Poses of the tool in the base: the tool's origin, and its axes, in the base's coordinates. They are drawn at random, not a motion.
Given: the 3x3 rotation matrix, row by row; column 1 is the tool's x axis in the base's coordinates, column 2 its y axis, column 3 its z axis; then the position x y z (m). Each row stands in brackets.
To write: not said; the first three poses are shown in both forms.
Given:
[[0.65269 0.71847 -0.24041], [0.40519 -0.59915 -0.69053], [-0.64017 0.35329 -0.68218]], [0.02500 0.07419 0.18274]
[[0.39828 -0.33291 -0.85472], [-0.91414 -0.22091 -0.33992], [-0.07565 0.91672 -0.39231]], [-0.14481 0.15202 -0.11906]
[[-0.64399 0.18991 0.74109], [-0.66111 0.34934 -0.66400], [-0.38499 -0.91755 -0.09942]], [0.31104 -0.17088 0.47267]
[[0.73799 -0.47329 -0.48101], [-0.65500 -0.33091 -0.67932], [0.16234 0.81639 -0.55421]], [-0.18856 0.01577 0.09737]
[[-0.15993 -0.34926 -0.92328], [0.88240 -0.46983 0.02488], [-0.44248 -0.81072 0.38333]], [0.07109 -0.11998 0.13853]
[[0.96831 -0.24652 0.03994], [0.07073 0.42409 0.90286], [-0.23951 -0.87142 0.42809]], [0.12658 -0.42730 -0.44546]
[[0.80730 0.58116 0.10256], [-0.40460 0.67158 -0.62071], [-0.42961 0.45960 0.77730]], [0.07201 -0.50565 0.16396]
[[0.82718 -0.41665 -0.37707], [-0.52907 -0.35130 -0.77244], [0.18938 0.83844 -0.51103]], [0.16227 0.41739 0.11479]
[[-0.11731 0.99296 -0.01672], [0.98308 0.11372 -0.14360], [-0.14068 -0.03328 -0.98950]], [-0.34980 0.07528 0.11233]
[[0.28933 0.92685 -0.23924], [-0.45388 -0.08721 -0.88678], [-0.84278 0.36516 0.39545]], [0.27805 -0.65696 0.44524]
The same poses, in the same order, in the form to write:
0.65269 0.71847 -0.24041 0.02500; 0.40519 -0.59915 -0.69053 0.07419; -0.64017 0.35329 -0.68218 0.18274; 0 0 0 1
0.39828 -0.33291 -0.85472 -0.14481; -0.91414 -0.22091 -0.33992 0.15202; -0.07565 0.91672 -0.39231 -0.11906; 0 0 0 1
-0.64399 0.18991 0.74109 0.31104; -0.66111 0.34934 -0.66400 -0.17088; -0.38499 -0.91755 -0.09942 0.47267; 0 0 0 1
0.73799 -0.47329 -0.48101 -0.18856; -0.65500 -0.33091 -0.67932 0.01577; 0.16234 0.81639 -0.55421 0.09737; 0 0 0 1
-0.15993 -0.34926 -0.92328 0.07109; 0.88240 -0.46983 0.02488 -0.11998; -0.44248 -0.81072 0.38333 0.13853; 0 0 0 1
0.96831 -0.24652 0.03994 0.12658; 0.07073 0.42409 0.90286 -0.42730; -0.23951 -0.87142 0.42809 -0.44546; 0 0 0 1
0.80730 0.58116 0.10256 0.07201; -0.40460 0.67158 -0.62071 -0.50565; -0.42961 0.45960 0.77730 0.16396; 0 0 0 1
0.82718 -0.41665 -0.37707 0.16227; -0.52907 -0.35130 -0.77244 0.41739; 0.18938 0.83844 -0.51103 0.11479; 0 0 0 1
-0.11731 0.99296 -0.01672 -0.34980; 0.98308 0.11372 -0.14360 0.07528; -0.14068 -0.03328 -0.98950 0.11233; 0 0 0 1
0.28933 0.92685 -0.23924 0.27805; -0.45388 -0.08721 -0.88678 -0.65696; -0.84278 0.36516 0.39545 0.44524; 0 0 0 1

